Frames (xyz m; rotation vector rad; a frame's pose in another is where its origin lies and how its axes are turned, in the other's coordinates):
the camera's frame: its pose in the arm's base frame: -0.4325 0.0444 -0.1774 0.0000 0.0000 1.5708
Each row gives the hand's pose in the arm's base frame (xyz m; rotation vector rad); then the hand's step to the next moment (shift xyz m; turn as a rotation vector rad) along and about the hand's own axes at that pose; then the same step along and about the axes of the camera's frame.
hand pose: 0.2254 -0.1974 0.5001 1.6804 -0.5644 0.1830
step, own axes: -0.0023 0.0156 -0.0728 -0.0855 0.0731 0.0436
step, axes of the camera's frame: 0.0692 -0.0048 0.0271 -0.0261 0.1162 0.0194
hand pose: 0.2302 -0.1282 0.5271 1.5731 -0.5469 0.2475
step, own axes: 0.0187 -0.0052 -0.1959 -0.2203 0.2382 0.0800
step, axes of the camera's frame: 0.1887 -0.0519 0.0217 -0.0352 0.3180 0.0966
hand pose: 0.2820 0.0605 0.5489 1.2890 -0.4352 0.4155
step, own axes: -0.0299 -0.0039 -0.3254 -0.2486 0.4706 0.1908
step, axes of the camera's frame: 0.3139 -0.0018 -0.0907 -0.0915 0.4725 0.2967
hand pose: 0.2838 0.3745 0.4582 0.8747 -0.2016 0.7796
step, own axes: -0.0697 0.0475 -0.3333 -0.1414 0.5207 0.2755
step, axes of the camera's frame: 0.2324 0.1307 -0.2171 -0.0788 0.4183 0.4311
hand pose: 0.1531 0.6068 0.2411 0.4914 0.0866 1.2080
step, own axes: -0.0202 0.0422 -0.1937 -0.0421 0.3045 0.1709
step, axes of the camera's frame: 0.0543 0.1064 -0.1595 -0.0122 0.2266 0.2687
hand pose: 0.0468 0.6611 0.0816 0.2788 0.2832 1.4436
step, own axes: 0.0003 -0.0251 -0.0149 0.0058 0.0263 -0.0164
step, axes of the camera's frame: -0.0021 -0.0181 -0.0228 0.0088 0.0296 -0.0061
